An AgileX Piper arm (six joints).
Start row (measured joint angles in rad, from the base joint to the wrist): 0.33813 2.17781 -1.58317 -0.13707 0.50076 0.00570
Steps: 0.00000 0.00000 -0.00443 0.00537 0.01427 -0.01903; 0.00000 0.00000 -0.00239 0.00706 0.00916 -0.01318; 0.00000 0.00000 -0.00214 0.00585 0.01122 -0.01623; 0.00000 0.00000 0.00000 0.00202 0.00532 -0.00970; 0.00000 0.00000 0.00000 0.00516 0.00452 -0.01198; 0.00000 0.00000 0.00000 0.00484 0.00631 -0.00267; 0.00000 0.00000 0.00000 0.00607 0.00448 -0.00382; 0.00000 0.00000 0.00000 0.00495 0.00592 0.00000; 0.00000 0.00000 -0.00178 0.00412 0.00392 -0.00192
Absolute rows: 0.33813 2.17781 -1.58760 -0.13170 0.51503 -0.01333; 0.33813 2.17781 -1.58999 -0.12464 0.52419 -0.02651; 0.33813 2.17781 -1.59213 -0.11879 0.53541 -0.04274; 0.33813 2.17781 -1.59213 -0.11677 0.54073 -0.05244; 0.33813 2.17781 -1.59213 -0.11161 0.54525 -0.06442; 0.33813 2.17781 -1.59213 -0.10677 0.55156 -0.06709; 0.33813 2.17781 -1.59213 -0.10070 0.55604 -0.07091; 0.33813 2.17781 -1.59213 -0.09575 0.56196 -0.07091; 0.33813 2.17781 -1.59391 -0.09163 0.56588 -0.07283
